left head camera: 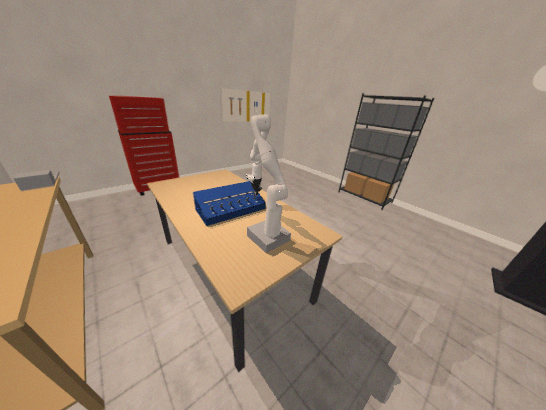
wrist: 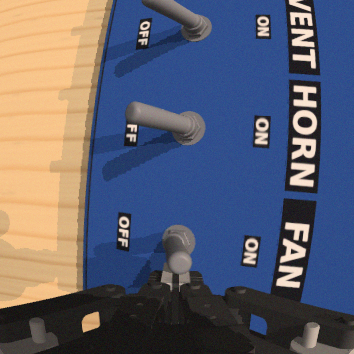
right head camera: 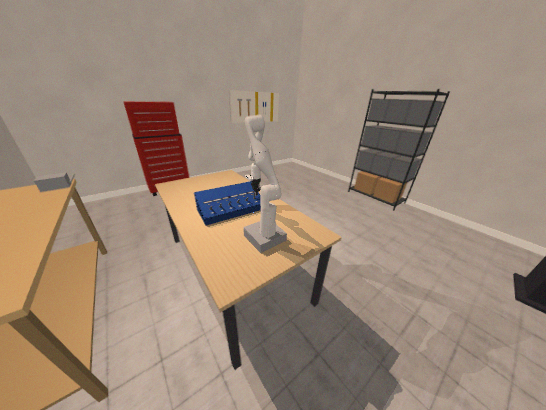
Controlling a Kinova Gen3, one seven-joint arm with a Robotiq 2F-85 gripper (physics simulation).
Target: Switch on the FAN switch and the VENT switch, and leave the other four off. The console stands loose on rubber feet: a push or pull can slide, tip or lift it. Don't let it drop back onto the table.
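Places are measured from the arm's base along level axes (x ahead, y left, z up), in millimetres.
Pixels of known places: gripper, between the fingertips: (left head camera: 256, 195) (wrist: 175, 278) (right head camera: 256, 195); arm's base, origin of its link: (left head camera: 271, 232) (right head camera: 266, 232).
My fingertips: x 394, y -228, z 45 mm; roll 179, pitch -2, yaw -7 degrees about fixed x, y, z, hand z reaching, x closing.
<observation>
Ahead of a thing's pixels: the offset from my fingertips to its top centre. "pt": to the spot under its first point. Level surfaces: height alone.
The blue console (left head camera: 220, 193) (right head camera: 220, 193) (wrist: 225, 175) stands on the table; its feet cannot be made out. In the wrist view the FAN lever {dx +2, dy +17, dz +27 mm} (wrist: 178, 261) stands about upright between its OFF and ON marks, tilted clearly to neither. The HORN lever {dx +2, dy +90, dz +17 mm} (wrist: 160, 118) and the VENT lever {pt dx +15, dy +156, dz +2 mm} (wrist: 172, 14) lean toward OFF. The other three switches are outside the wrist view and too small to read in the head views. My gripper (left head camera: 256, 194) (right head camera: 256, 194) (wrist: 175, 278) is shut and empty, its tips right beside the FAN lever; contact cannot be told.
The wooden table {dz -110 mm} (left head camera: 220, 265) (right head camera: 210, 265) (wrist: 40, 150) carries the console and the arm's grey base (left head camera: 269, 237) (right head camera: 265, 237). A second bench (left head camera: 25, 225) (right head camera: 30, 225) with a grey tray (left head camera: 34, 181) (right head camera: 52, 183) stands at the left. A red tool cabinet (left head camera: 147, 150) (right head camera: 160, 150) stands behind.
</observation>
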